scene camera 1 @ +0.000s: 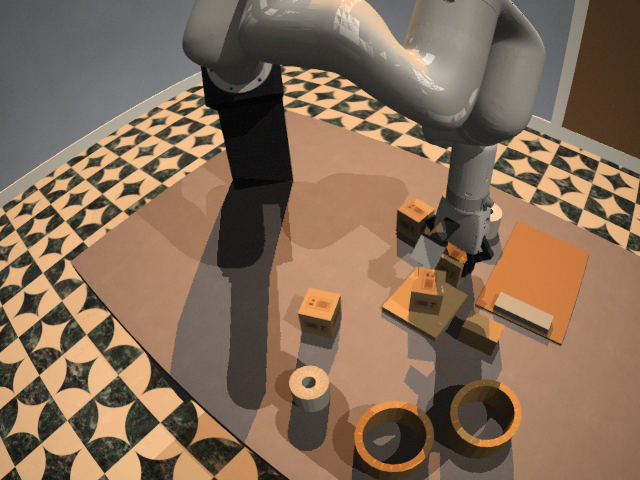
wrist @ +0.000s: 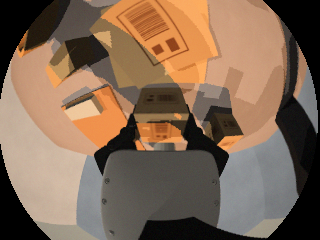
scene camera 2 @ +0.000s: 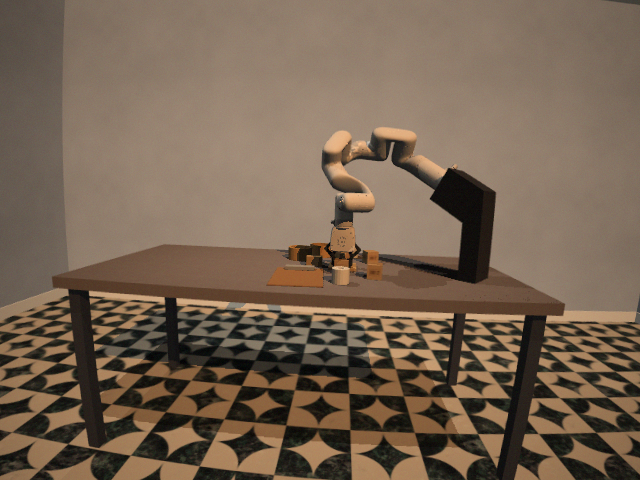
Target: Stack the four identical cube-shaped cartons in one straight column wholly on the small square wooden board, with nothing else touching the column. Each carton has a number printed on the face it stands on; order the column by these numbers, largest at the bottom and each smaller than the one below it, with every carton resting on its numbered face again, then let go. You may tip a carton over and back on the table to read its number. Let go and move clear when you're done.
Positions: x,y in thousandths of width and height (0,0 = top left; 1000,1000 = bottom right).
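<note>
Visible here: a carton (scene camera 1: 501,651), a carton (scene camera 1: 709,541) and a carton (scene camera 1: 668,609). Block at (scene camera 1: 749,693) and (wrist: 230,227). Orange mat at (scene camera 1: 848,566), (scene camera 2: 455,574) and (wrist: 317,494). My gripper at (scene camera 1: 709,553) and (wrist: 505,465).
</note>
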